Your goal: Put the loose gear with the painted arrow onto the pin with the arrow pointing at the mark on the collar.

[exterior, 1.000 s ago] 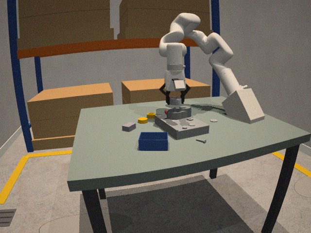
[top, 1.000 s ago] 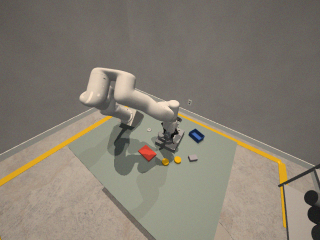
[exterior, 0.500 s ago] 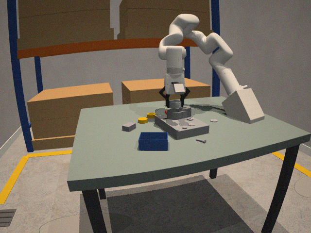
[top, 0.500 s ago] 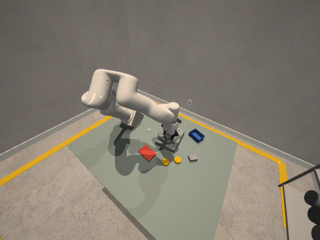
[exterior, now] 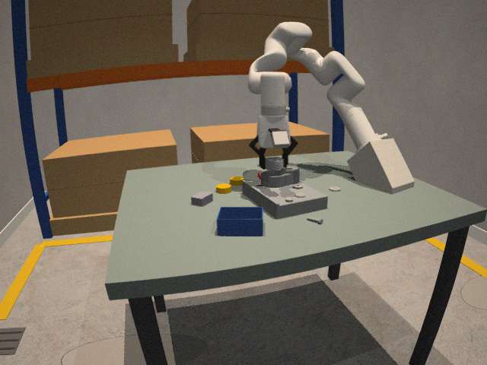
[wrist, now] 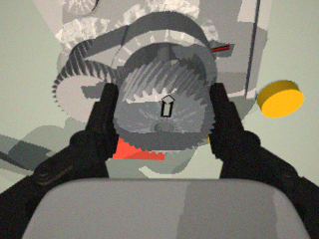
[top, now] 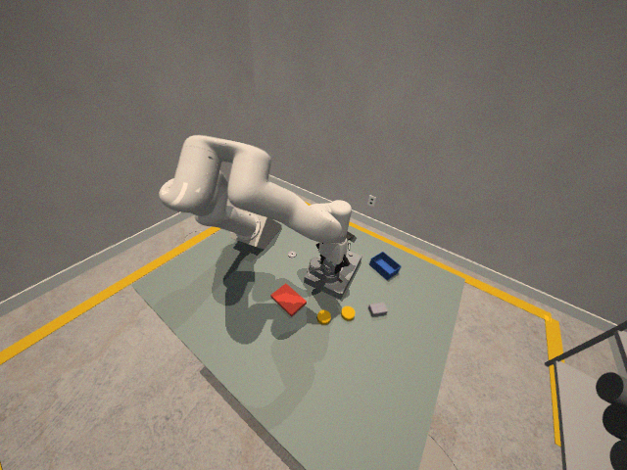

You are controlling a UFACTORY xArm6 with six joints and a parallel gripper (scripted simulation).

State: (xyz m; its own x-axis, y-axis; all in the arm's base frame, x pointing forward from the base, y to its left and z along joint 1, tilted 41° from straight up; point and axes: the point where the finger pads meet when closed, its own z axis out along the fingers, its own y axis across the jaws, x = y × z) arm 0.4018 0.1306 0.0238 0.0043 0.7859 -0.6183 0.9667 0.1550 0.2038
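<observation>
My hand is right at the grey gear. The rest, counted from my hand: bolt 240 mm to the left, 100 mm below, 50 mm behind; then small grey block 230 mm ahead, 90 mm below, 20 mm to the left; then red plate 180 mm to the right, 100 mm below, 60 mm behind.
</observation>
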